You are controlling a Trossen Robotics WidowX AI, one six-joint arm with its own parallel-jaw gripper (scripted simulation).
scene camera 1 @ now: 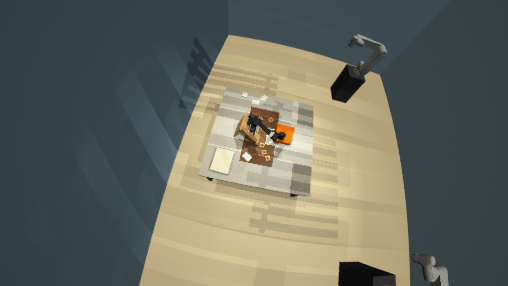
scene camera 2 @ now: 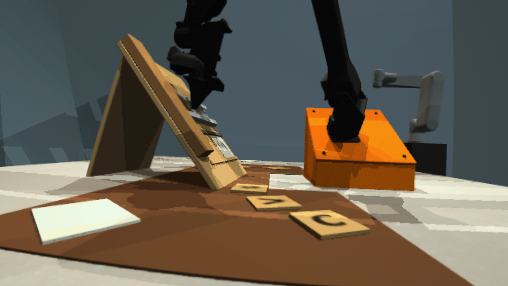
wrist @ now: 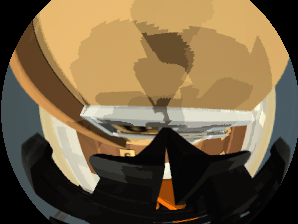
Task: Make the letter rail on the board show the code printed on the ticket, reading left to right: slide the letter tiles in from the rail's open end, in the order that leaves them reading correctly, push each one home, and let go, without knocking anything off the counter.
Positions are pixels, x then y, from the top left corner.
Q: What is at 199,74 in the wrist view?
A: A slanted wooden board.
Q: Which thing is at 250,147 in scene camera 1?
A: A brown mat.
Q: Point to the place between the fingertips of my gripper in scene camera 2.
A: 193,109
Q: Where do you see a slanted wooden board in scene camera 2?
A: At 143,95
